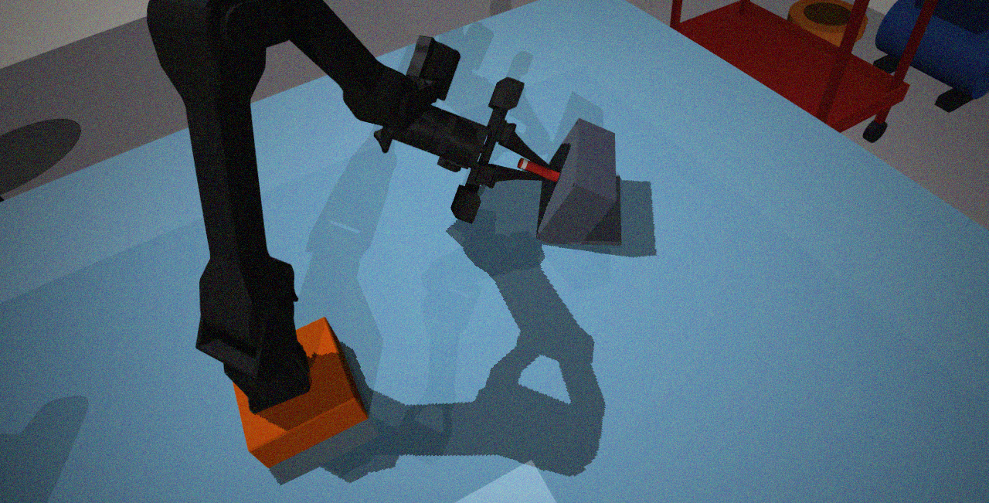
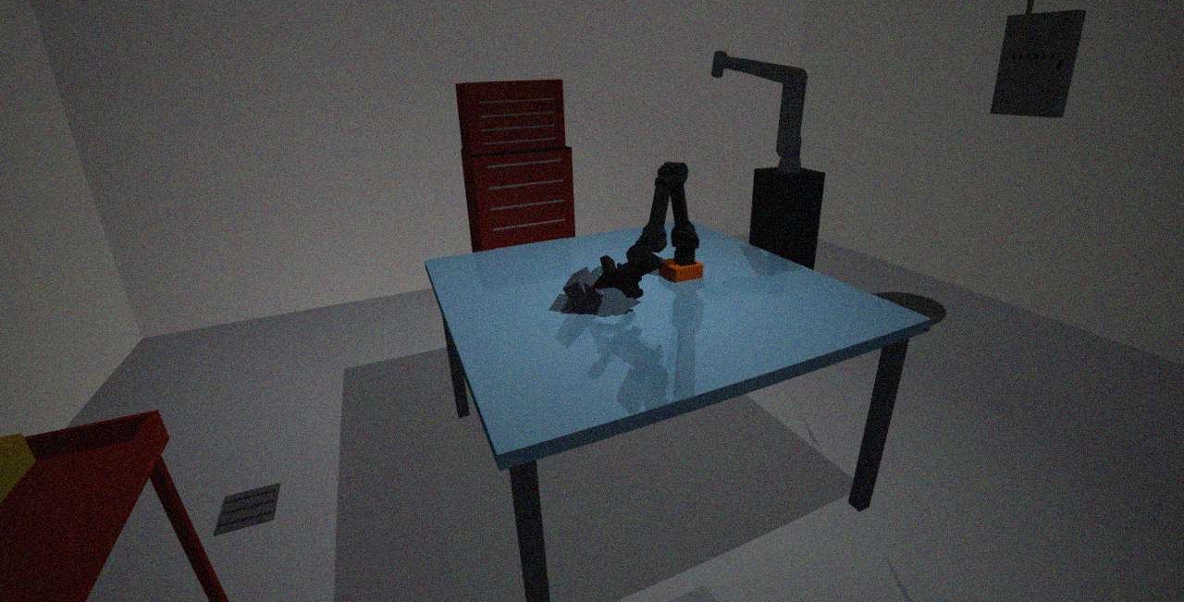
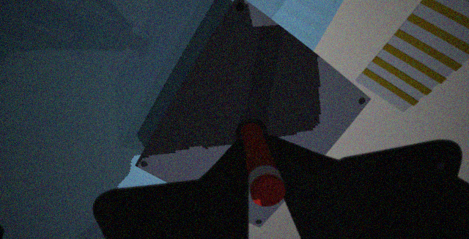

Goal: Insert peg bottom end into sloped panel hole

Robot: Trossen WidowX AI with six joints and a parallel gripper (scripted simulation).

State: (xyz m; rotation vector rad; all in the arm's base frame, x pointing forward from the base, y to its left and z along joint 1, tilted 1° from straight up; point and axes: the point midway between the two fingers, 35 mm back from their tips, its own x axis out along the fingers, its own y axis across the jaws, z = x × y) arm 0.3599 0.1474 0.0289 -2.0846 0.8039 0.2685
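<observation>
Right now the red peg is 1 cm behind my gripper tip, 1 cm to the left of it and 1 cm above it. From my gripper tip the other things lie so: grey sloped panel: 3 cm ahead, 2 cm to the right, 2 cm below.
</observation>
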